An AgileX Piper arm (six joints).
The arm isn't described. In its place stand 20 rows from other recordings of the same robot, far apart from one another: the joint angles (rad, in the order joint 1, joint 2, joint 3, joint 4, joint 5, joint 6), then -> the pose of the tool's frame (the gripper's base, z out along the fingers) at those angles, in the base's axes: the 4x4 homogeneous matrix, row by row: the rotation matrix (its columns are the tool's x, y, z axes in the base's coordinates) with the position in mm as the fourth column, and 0 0 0 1 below.
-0.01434 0.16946 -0.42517 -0.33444 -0.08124 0.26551 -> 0.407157, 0.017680, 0.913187, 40.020; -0.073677, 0.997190, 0.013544, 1.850; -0.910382, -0.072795, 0.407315, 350.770; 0, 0, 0, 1
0.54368 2.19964 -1.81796 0.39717 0.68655 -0.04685 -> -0.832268, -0.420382, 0.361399, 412.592; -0.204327, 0.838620, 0.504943, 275.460; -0.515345, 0.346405, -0.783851, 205.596; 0, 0, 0, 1
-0.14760 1.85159 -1.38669 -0.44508 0.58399 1.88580 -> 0.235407, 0.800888, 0.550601, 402.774; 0.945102, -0.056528, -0.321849, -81.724; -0.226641, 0.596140, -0.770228, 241.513; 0, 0, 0, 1
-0.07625 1.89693 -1.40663 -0.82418 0.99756 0.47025 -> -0.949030, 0.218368, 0.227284, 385.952; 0.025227, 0.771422, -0.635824, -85.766; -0.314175, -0.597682, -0.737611, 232.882; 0, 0, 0, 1
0.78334 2.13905 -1.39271 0.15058 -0.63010 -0.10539 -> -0.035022, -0.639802, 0.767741, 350.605; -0.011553, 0.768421, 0.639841, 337.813; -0.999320, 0.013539, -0.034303, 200.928; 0, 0, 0, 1
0.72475 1.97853 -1.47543 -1.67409 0.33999 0.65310 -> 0.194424, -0.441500, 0.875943, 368.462; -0.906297, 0.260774, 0.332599, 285.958; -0.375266, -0.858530, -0.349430, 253.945; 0, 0, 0, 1
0.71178 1.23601 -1.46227 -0.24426 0.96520 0.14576 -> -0.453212, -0.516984, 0.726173, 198.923; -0.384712, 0.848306, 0.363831, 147.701; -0.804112, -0.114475, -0.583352, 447.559; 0, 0, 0, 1
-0.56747 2.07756 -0.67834 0.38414 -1.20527 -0.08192 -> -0.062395, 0.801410, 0.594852, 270.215; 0.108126, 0.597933, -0.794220, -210.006; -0.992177, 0.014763, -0.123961, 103.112; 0, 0, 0, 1
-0.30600 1.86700 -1.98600 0.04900 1.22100 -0.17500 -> -0.843367, 0.146727, 0.516916, 390.604; 0.101403, 0.988171, -0.115050, -119.009; -0.527682, -0.044612, -0.848269, 377.498; 0, 0, 0, 1
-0.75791 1.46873 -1.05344 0.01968 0.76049 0.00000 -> -0.633622, 0.691877, 0.346163, 216.048; 0.619342, 0.721775, -0.308960, -202.786; -0.463614, 0.018629, -0.885841, 267.267; 0, 0, 0, 1
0.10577 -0.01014 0.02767 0.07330 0.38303 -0.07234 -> -0.305077, -0.132757, 0.943029, 51.839; -0.036746, 0.991139, 0.127642, 8.008; -0.951618, 0.004288, -0.307252, 170.178; 0, 0, 0, 1
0.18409 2.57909 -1.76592 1.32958 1.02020 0.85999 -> -0.075559, 0.992082, 0.100317, 462.934; 0.507248, -0.048373, 0.860442, 162.798; 0.858481, 0.115900, -0.499577, 45.457; 0, 0, 0, 1
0.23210 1.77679 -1.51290 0.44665 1.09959 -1.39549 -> -0.037440, -0.977216, 0.208919, 355.999; -0.886253, 0.129062, 0.444858, 120.132; -0.461686, -0.168500, -0.870893, 289.849; 0, 0, 0, 1
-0.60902 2.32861 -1.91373 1.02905 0.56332 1.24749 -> 0.457506, 0.274950, 0.845631, 459.692; 0.557598, -0.829495, -0.031970, -269.856; 0.692657, 0.486148, -0.532810, 193.204; 0, 0, 0, 1
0.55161 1.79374 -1.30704 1.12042 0.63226 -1.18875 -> -0.423188, -0.865217, 0.268908, 313.750; -0.416745, 0.449415, 0.790158, 249.904; -0.804509, 0.222320, -0.550762, 262.478; 0, 0, 0, 1
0.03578 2.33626 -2.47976 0.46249 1.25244 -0.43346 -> -0.728714, -0.484886, 0.483592, 506.304; -0.275392, 0.854037, 0.441340, 56.710; -0.627005, 0.188433, -0.755882, 309.826; 0, 0, 0, 1
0.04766 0.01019 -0.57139 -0.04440 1.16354 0.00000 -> -0.491492, -0.020820, 0.870633, -16.074; -0.041043, 0.999157, 0.000724, -4.480; -0.869914, -0.035377, -0.491932, 288.680; 0, 0, 0, 1
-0.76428 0.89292 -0.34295 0.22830 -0.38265 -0.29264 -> -0.124269, 0.742724, 0.657965, 122.796; 0.008351, 0.663864, -0.747807, -128.369; -0.992213, -0.087434, -0.088700, 266.842; 0, 0, 0, 1
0.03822 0.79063 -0.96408 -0.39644 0.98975 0.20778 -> -0.640952, 0.200731, 0.740870, 132.793; -0.041624, 0.954691, -0.294674, -24.315; -0.766452, -0.219710, -0.603556, 381.832; 0, 0, 0, 1
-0.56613 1.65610 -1.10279 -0.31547 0.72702 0.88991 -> -0.258537, 0.942213, 0.213057, 269.560; 0.866626, 0.323664, -0.379738, -193.546; -0.426753, 0.086464, -0.900225, 226.113; 0, 0, 0, 1
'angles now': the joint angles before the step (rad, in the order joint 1, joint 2, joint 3, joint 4, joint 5, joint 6). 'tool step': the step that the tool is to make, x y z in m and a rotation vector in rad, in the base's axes. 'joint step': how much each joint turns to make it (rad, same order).
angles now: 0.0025, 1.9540, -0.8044, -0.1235, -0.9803, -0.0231
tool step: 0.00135, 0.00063, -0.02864, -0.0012, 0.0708, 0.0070
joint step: 0.0000, 0.0784, 0.0000, -0.0075, -0.0079, 0.0015
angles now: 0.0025, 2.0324, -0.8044, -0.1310, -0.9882, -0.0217
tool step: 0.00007, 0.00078, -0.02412, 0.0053, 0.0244, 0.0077
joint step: 0.0000, 0.0772, -0.0003, -0.0055, -0.0531, 0.0009
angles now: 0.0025, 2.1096, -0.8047, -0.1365, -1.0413, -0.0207
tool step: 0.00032, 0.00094, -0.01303, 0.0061, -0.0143, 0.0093
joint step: 0.0001, 0.0516, -0.0036, -0.0068, -0.0629, -0.0001
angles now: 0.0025, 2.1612, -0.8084, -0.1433, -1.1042, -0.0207
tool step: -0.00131, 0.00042, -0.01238, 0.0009, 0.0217, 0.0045
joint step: 0.0000, 0.0367, 0.0000, -0.0040, -0.0152, 0.0000
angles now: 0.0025, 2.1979, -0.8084, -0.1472, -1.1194, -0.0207
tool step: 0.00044, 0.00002, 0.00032, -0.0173, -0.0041, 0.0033
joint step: 0.0001, -0.0001, -0.0017, 0.0000, 0.0001, -0.0178
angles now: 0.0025, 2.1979, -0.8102, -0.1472, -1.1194, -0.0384
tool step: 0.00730, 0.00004, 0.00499, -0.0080, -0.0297, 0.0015
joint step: 0.0000, 0.0008, -0.0294, -0.0001, 0.0000, -0.0083
